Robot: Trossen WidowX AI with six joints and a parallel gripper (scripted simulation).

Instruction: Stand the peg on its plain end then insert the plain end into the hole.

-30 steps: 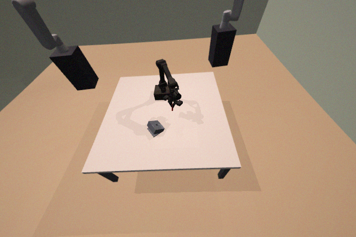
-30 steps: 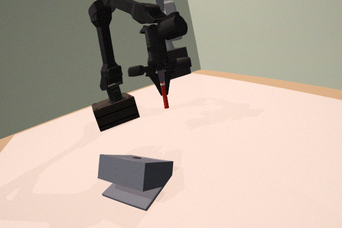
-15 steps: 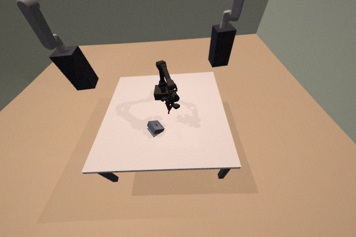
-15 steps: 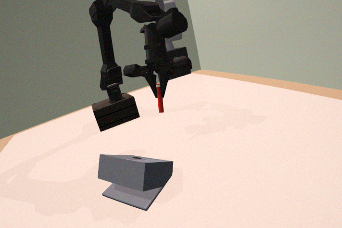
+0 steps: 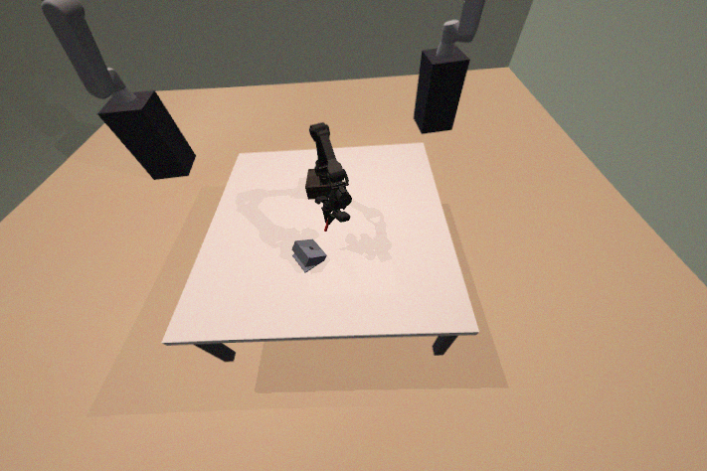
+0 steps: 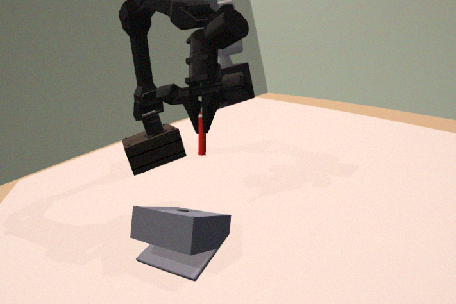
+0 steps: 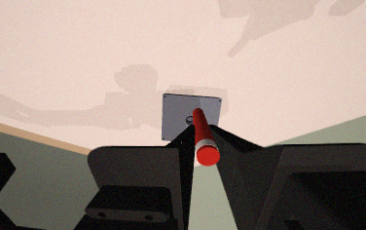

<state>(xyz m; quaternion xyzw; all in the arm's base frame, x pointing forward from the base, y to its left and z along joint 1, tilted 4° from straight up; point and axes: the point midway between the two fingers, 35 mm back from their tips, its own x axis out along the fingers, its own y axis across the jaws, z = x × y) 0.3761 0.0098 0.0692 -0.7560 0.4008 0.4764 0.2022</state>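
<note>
Now: the grey sloped panel 6 cm ahead of my gripper tip, 11 cm to the right of it and 12 cm below it. Round my gripper tip: flat grey base plate 7 cm ahead, 12 cm to the right, 15 cm below; then red peg 1 cm behind, 1 cm to the left, 1 cm above.
</note>
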